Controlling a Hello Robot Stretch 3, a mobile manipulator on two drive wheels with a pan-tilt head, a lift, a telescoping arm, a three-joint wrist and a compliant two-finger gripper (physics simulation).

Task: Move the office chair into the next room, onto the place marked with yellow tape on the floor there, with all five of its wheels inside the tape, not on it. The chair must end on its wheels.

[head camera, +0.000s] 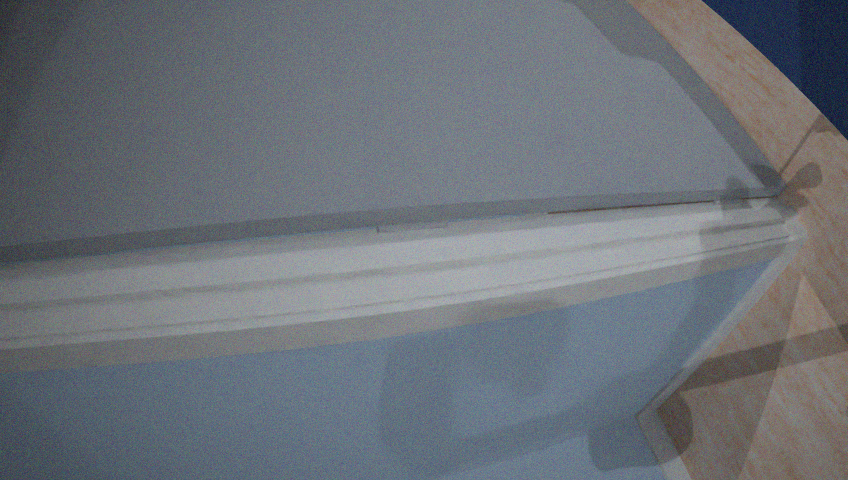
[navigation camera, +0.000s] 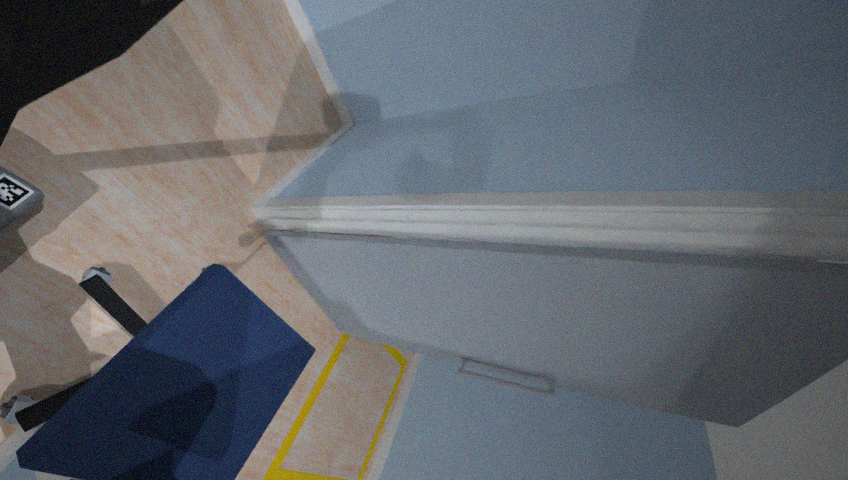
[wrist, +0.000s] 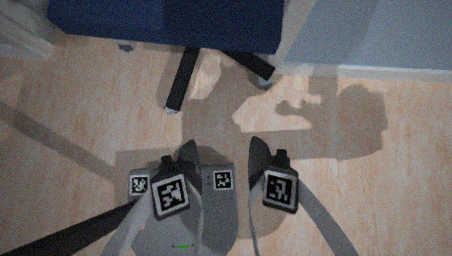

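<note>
The office chair's dark blue seat is at the lower left of the navigation view and the top of the wrist view. Black legs with small grey wheels rest on the floor; the chair looks upright. Other wheels are hidden under the seat. The yellow tape shows beyond the seat; the visible wheels are outside it. My gripper is open and empty, above part of my base, apart from the chair.
A grey door stands beside the white door frame. Blue walls border the floor. My grey base is below the gripper. A large black shape fills the navigation view's top left corner.
</note>
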